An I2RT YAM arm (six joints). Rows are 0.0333 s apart.
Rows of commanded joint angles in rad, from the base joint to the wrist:
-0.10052, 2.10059, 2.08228, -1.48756, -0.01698, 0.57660
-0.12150, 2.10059, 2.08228, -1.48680, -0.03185, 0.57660
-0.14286, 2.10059, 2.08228, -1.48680, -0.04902, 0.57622
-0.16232, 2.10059, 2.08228, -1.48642, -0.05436, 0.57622
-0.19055, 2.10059, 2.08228, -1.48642, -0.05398, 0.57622
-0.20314, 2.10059, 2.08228, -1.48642, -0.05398, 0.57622
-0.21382, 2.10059, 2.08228, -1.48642, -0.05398, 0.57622
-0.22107, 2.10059, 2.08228, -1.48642, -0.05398, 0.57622
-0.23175, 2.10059, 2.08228, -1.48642, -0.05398, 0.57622
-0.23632, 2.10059, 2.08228, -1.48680, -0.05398, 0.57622
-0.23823, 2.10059, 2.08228, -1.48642, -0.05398, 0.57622
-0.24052, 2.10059, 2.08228, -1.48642, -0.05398, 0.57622
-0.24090, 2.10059, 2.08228, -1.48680, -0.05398, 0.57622
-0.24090, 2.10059, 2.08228, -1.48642, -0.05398, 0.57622
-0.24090, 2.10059, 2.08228, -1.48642, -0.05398, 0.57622
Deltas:
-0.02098, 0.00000, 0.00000, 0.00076, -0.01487, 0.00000
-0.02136, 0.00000, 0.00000, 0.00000, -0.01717, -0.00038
-0.01946, 0.00000, 0.00000, 0.00038, -0.00534, 0.00000
-0.02823, 0.00000, 0.00000, 0.00000, 0.00038, 0.00000
-0.01259, 0.00000, 0.00000, 0.00000, 0.00000, 0.00000
-0.01068, 0.00000, 0.00000, 0.00000, 0.00000, 0.00000
-0.00725, 0.00000, 0.00000, 0.00000, 0.00000, 0.00000
-0.01068, 0.00000, 0.00000, 0.00000, 0.00000, 0.00000
-0.00457, 0.00000, 0.00000, -0.00038, 0.00000, 0.00000
-0.00191, 0.00000, 0.00000, 0.00038, 0.00000, 0.00000
-0.00229, 0.00000, 0.00000, 0.00000, 0.00000, 0.00000
-0.00038, 0.00000, 0.00000, -0.00038, 0.00000, 0.00000
0.00000, 0.00000, 0.00000, 0.00038, 0.00000, 0.00000
0.00000, 0.00000, 0.00000, 0.00000, 0.00000, 0.00000

